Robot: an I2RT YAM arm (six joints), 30 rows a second.
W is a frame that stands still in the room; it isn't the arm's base.
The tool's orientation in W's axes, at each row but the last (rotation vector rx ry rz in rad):
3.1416, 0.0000, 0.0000
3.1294, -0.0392, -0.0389
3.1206, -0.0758, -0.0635
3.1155, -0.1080, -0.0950
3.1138, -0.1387, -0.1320
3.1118, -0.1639, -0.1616
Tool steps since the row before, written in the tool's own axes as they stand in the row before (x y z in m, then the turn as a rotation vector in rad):
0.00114, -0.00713, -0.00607, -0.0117, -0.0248, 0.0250
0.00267, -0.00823, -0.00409, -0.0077, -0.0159, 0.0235
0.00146, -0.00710, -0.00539, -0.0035, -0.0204, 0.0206
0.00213, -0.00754, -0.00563, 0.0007, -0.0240, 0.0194
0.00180, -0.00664, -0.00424, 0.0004, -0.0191, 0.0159
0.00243, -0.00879, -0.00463, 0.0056, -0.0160, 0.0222
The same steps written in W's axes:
0.00114, 0.00713, 0.00607, -0.0117, 0.0248, -0.0250
0.00298, 0.00821, 0.00392, -0.0079, 0.0158, -0.0235
0.00202, 0.00712, 0.00518, -0.0034, 0.0202, -0.0209
0.00298, 0.00749, 0.00530, 0.0011, 0.0235, -0.0200
0.00273, 0.00653, 0.00390, 0.0007, 0.0187, -0.0164
0.00380, 0.00856, 0.00412, 0.0049, 0.0150, -0.0231

